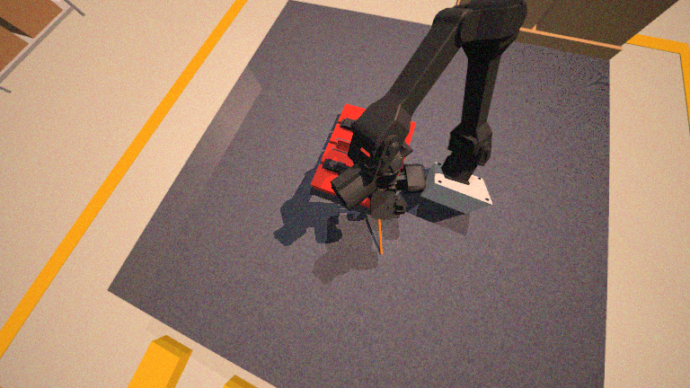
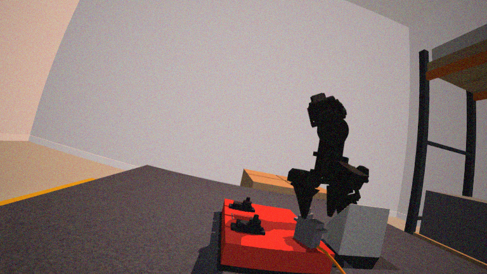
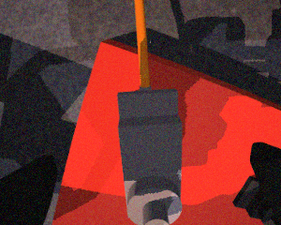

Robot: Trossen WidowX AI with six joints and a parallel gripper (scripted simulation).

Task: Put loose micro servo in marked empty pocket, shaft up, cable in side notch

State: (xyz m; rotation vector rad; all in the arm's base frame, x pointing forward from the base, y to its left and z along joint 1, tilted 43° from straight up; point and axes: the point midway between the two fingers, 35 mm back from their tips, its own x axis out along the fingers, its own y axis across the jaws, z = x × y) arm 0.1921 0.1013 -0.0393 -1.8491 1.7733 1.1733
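The red deck lies 3 cm ahead of my gripper tip, 12 cm to the right of it and 9 cm below it.
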